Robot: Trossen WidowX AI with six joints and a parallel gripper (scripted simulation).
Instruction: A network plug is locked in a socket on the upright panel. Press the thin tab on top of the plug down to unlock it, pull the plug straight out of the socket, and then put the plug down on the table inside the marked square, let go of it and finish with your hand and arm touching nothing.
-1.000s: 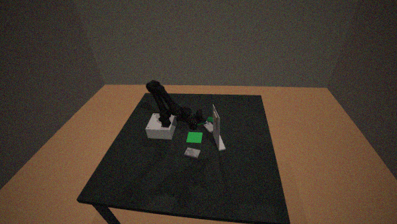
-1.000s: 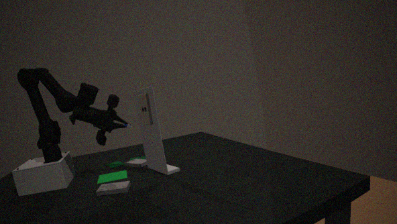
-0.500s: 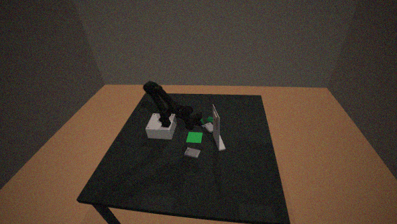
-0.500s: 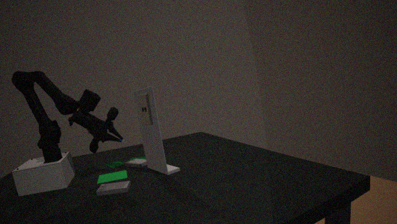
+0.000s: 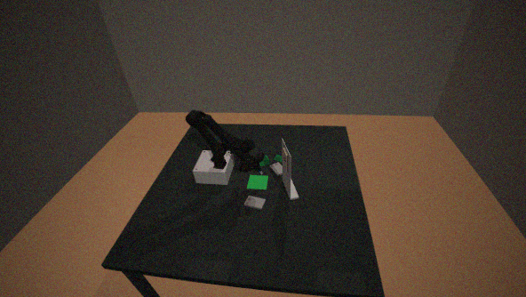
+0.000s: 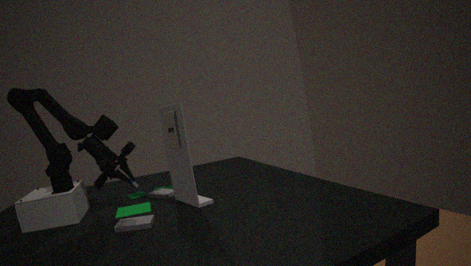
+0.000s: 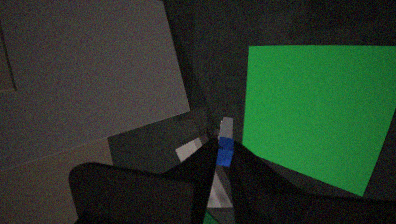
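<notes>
The green square lies 20 mm behind my gripper tip and 90 mm below it. From my gripper tip the other things lie so: white panel: 170 mm ahead, 30 mm to the right, 50 mm above; then network plug: right at my gripper tip.
</notes>
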